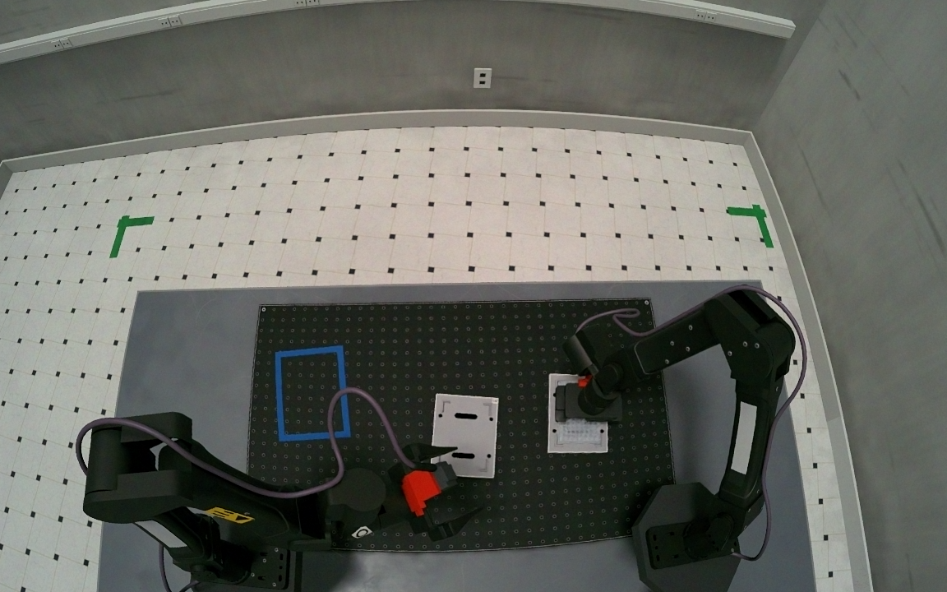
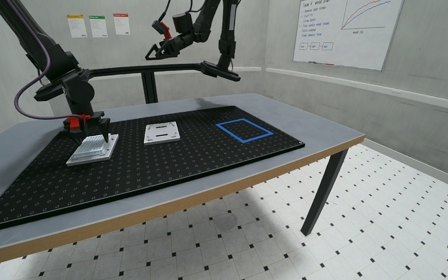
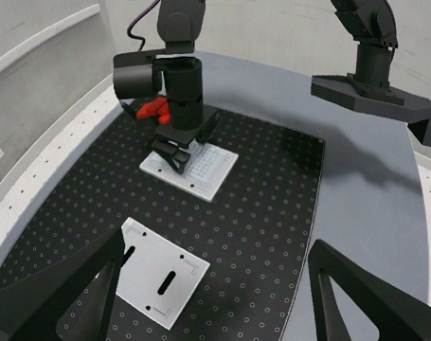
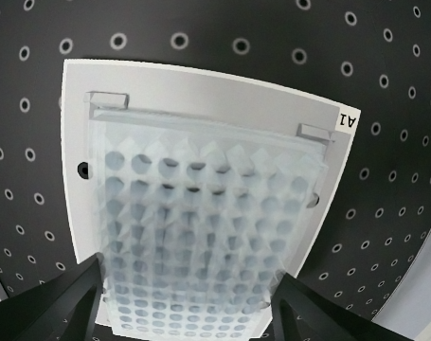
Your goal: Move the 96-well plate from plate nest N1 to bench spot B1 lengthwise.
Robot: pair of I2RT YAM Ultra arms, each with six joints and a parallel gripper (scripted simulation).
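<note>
Right now my right hand is 23 cm to the right of the white plate nest, 3 cm past it and 2 cm above it. The rest, counted from my right hand: clear 96-well plate (1 cm below).
</note>
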